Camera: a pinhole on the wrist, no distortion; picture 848 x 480 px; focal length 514.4 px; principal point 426.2 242.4 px. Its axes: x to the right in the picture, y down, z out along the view. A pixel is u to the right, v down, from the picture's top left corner.
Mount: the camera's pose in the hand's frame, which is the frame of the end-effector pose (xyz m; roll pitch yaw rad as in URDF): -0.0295 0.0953 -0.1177 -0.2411 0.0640 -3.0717
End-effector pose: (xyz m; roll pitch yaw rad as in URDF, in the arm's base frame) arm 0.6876 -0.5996 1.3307 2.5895 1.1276 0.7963
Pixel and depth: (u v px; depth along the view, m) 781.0 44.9 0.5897
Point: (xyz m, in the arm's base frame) 0.5996 -1.2249 1.6205
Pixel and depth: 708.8 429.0 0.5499
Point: 0.2923 -0.9579 1.4527
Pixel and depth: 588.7 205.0 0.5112
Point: 0.5576 -1.0098 1.3880
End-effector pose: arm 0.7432 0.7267 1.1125 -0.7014 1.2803 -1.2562
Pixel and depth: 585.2 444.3 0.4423
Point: 0.8457 0.4877 1.3686
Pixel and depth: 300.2 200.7 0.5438
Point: 1.1179 0.5064 1.1317
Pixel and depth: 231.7 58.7 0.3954
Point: 1.0889 0.6698 1.0670
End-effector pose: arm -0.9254 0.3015 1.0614 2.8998 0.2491 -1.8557
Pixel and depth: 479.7 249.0 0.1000
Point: -0.9753 0.3512 1.1088
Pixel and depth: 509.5 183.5 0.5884
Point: -0.9685 0.5869 0.6674
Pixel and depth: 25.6 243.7 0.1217
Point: -1.0110 0.2637 1.0576
